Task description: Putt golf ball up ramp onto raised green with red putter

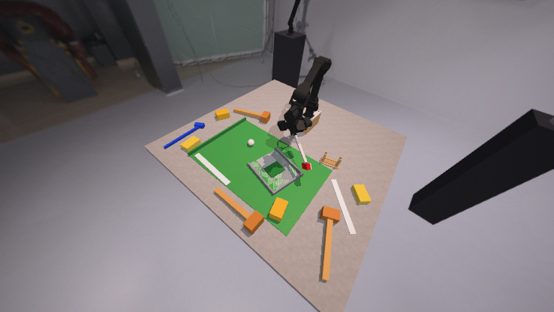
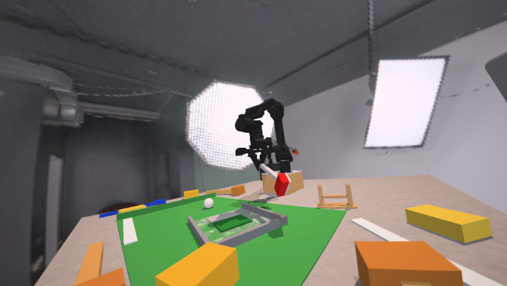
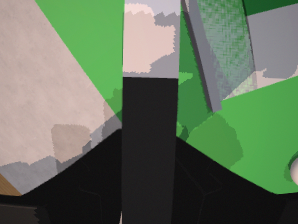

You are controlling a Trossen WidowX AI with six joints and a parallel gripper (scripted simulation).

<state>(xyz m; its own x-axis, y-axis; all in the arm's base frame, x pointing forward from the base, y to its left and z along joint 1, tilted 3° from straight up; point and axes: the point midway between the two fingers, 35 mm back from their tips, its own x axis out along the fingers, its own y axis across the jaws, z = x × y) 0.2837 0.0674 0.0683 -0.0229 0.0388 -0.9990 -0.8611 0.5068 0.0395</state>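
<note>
My gripper tip is 50 mm short of the red putter and 90 mm to the right of it. From my gripper tip the other things lie so: green mat (200 mm ahead, 70 mm to the right, 140 mm below); grey-walled frame (170 mm ahead, 50 mm to the left, 140 mm below); white golf ball (130 mm ahead, 220 mm to the right, 120 mm below).
</note>
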